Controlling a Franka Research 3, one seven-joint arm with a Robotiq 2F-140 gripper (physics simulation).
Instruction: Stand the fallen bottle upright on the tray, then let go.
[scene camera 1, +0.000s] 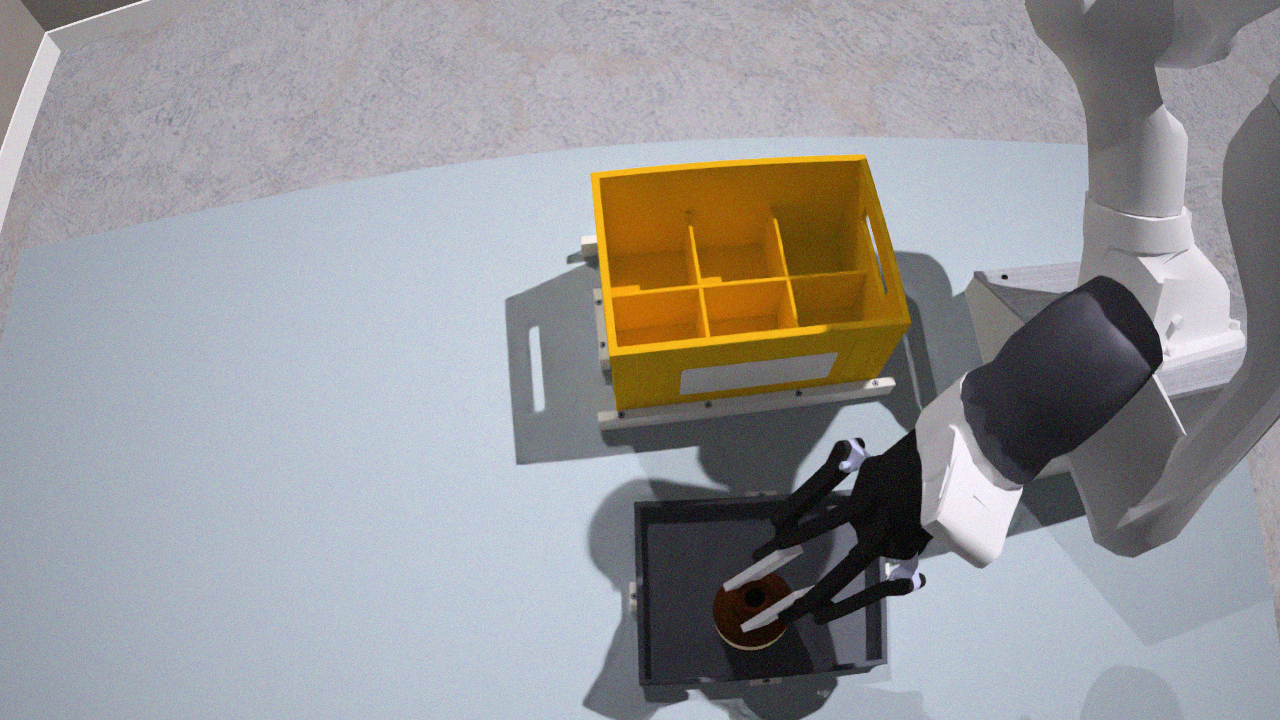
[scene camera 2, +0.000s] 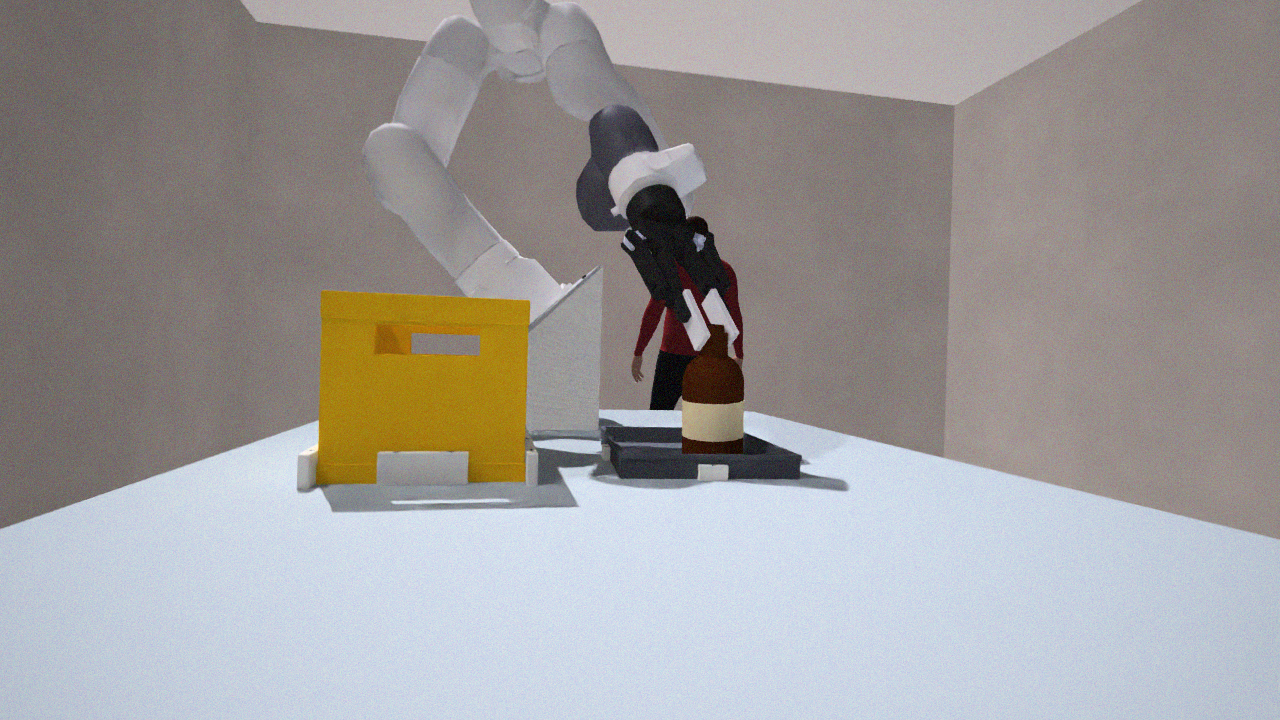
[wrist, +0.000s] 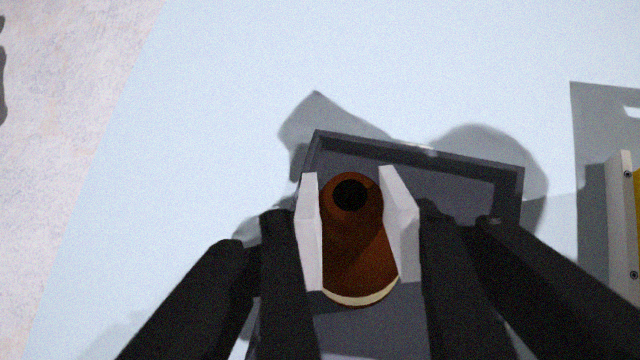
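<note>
The brown bottle (scene camera 1: 729, 612) (scene camera 2: 712, 385) (wrist: 357, 250) with a cream label looks upright in scene camera 2, its base down inside the dark tray (scene camera 1: 675, 555) (scene camera 2: 662, 464) (wrist: 450, 187). Its lowest edge is partly hidden by the tray's front wall, so contact with the tray floor is hard to tell. My gripper (scene camera 1: 733, 608) (scene camera 2: 716, 336) (wrist: 349, 195) comes down at a slant and is shut on the bottle's neck, one pale finger pad on each side. The open mouth shows between the pads in the wrist view.
A yellow crate (scene camera 1: 644, 380) (scene camera 2: 420, 402) with six compartments stands beside the tray, bordered by pale strips (scene camera 1: 751, 405) on the table (scene camera 1: 358, 555) (scene camera 2: 626, 608). The arm's base stands behind. A person in red (scene camera 2: 668, 385) is in the background, partly behind the gripper.
</note>
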